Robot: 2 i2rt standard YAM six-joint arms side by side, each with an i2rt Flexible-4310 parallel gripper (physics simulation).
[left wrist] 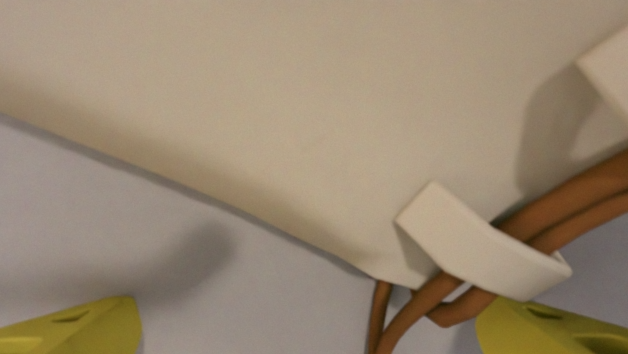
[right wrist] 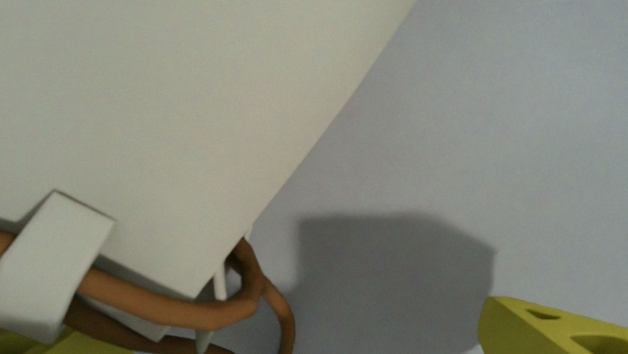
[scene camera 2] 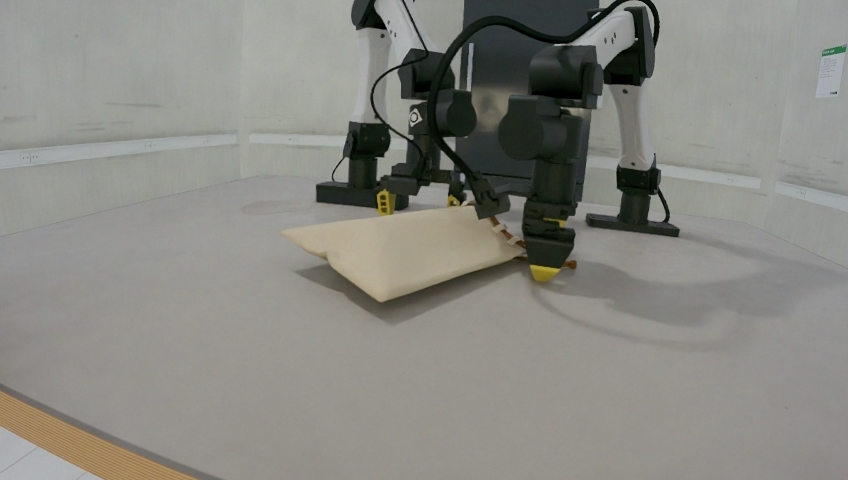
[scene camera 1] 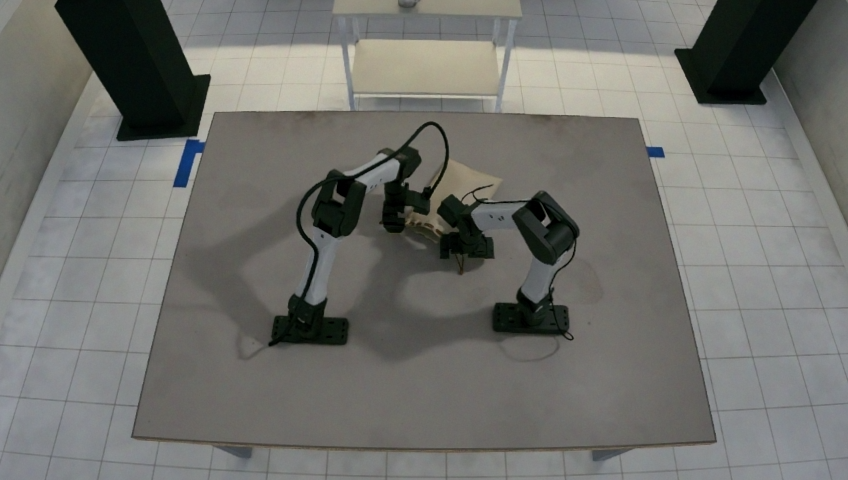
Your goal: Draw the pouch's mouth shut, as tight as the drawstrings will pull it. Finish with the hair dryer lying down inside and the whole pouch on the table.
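Observation:
The cream pouch [scene camera 1: 467, 178] [scene camera 2: 410, 252] [left wrist: 250, 100] [right wrist: 150, 110] lies on its side on the table [scene camera 1: 416, 398] [scene camera 2: 446, 386]. Its mouth faces the arm bases and is loosely gathered. Brown drawstrings [left wrist: 555, 225] [right wrist: 155, 307] run through its white loops. My left gripper [scene camera 1: 393, 223] [scene camera 2: 547, 249] [left wrist: 309, 310] is open and low at one mouth corner, with cord between its spread fingers. My right gripper [scene camera 1: 467, 252] [scene camera 2: 420, 201] [right wrist: 308, 313] is open at the other mouth corner, with cord between its fingers and a loop over one finger. The hair dryer does not show.
A cord end [scene camera 1: 460, 270] sticks out below the right gripper in scene camera 1. Another cord end [scene camera 2: 571, 264] lies beside the left fingers in scene camera 2. A small white-legged table [scene camera 1: 425, 65] stands beyond the back edge. Both arms reach in close together over the mouth.

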